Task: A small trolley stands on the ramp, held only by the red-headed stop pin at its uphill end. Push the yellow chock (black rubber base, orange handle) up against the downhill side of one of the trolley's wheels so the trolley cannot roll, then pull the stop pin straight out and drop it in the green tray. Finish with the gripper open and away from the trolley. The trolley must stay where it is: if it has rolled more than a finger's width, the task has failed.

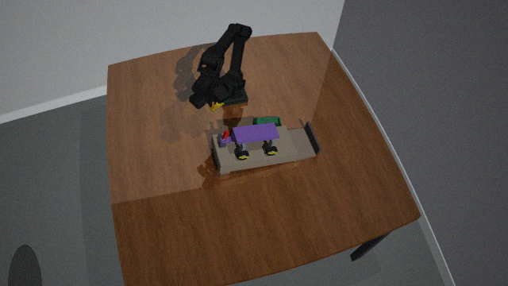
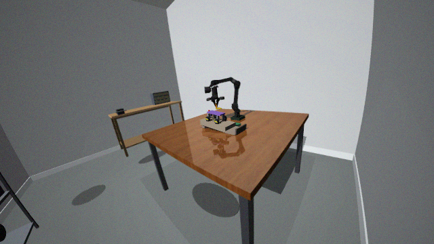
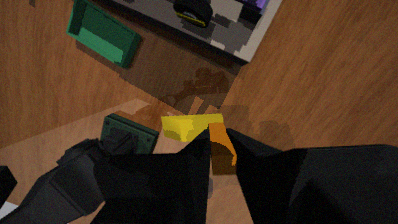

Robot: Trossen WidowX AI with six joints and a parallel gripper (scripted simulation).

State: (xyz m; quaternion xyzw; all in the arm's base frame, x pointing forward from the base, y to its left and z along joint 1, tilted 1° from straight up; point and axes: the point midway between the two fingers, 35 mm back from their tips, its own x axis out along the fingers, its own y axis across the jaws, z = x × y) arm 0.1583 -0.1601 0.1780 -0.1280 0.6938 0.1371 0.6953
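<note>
Right now the yellow chock is 2 cm to the left of my gripper tip, 1 cm below it and 1 cm behind it. From my gripper tip the other things lie so: purple-topped trolley (17 cm ahead, 11 cm to the left, 6 cm below); red-headed stop pin (14 cm ahead, 4 cm below); grey ramp (17 cm ahead, 13 cm below, 12 cm to the left).
</note>
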